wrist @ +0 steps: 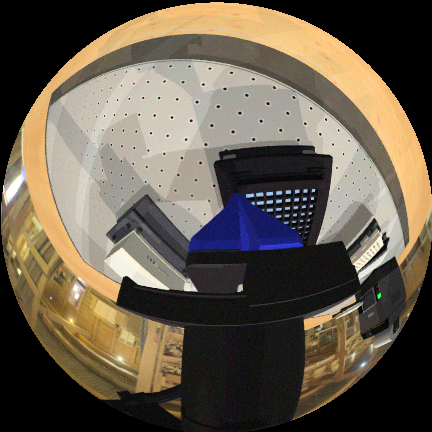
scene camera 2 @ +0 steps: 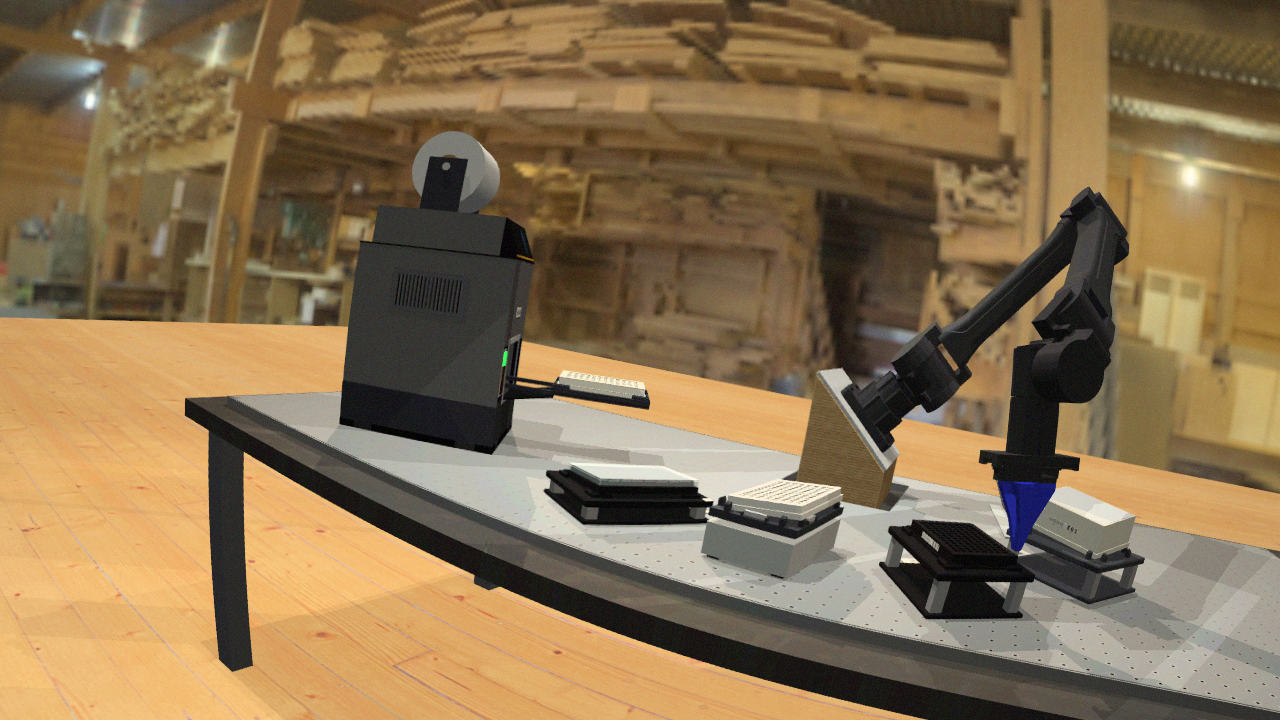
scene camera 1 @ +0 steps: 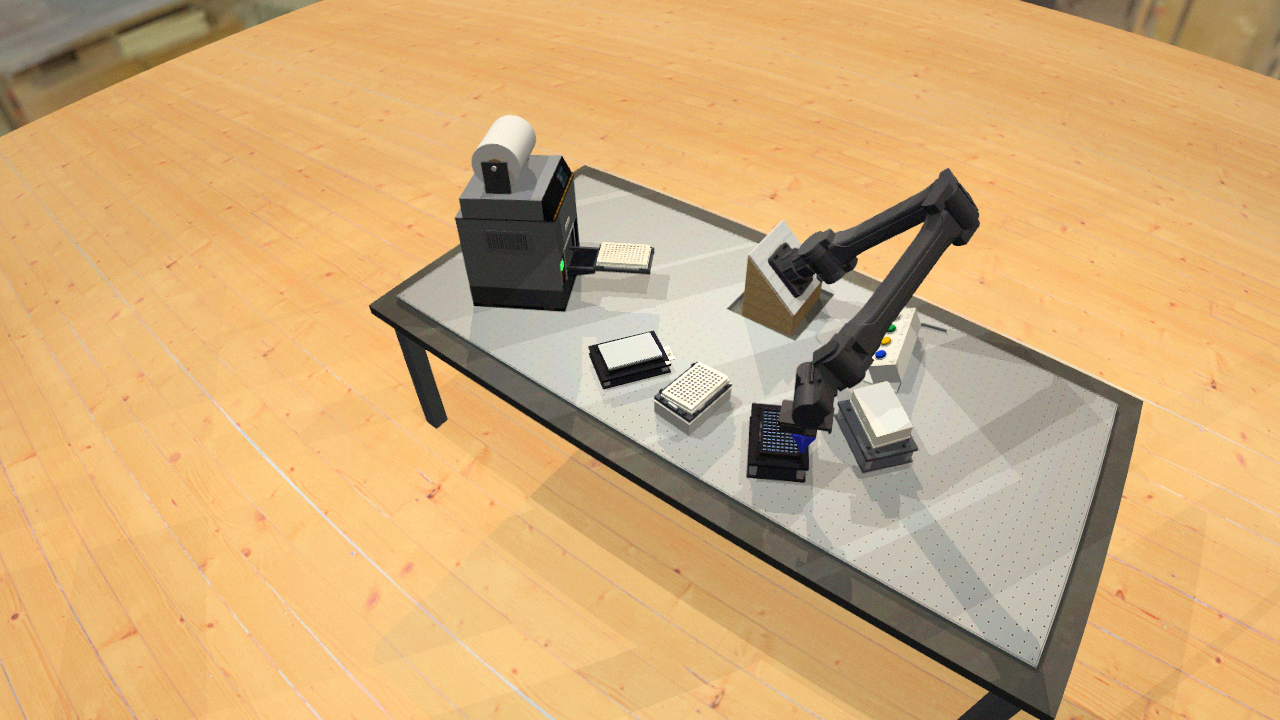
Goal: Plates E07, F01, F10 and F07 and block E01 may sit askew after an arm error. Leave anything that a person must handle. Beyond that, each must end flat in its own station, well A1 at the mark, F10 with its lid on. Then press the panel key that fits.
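My gripper (scene camera 1: 802, 445) (scene camera 2: 1017, 546) (wrist: 236, 198) is shut and empty, pointing down, its tips close to the edge of the black plate (scene camera 1: 775, 429) (scene camera 2: 973, 542) (wrist: 305, 207) on the side toward block E01; contact is unclear. That plate lies on a raised black station (scene camera 1: 776, 473) (scene camera 2: 935, 597). Block E01 (scene camera 1: 881, 411) (scene camera 2: 1083, 522) (wrist: 142, 257) looks tilted on its grey station (scene camera 1: 886, 460) (scene camera 2: 1090, 582). A cream plate (scene camera 1: 698, 386) (scene camera 2: 783, 495) looks tilted on the middle station (scene camera 1: 691, 419) (scene camera 2: 760, 548). A pale-topped plate (scene camera 1: 631, 351) (scene camera 2: 633, 475) lies on the left station. Plate labels are unreadable.
A dark machine (scene camera 1: 514, 259) (scene camera 2: 429, 340) (wrist: 382, 300) with a white roll holds out a tray bearing a cream plate (scene camera 1: 624, 255) (scene camera 2: 601, 385). The key panel (scene camera 1: 905, 353), with green, yellow and blue keys visible, is beside the arm's wooden base (scene camera 1: 771, 300) (scene camera 2: 836, 447).
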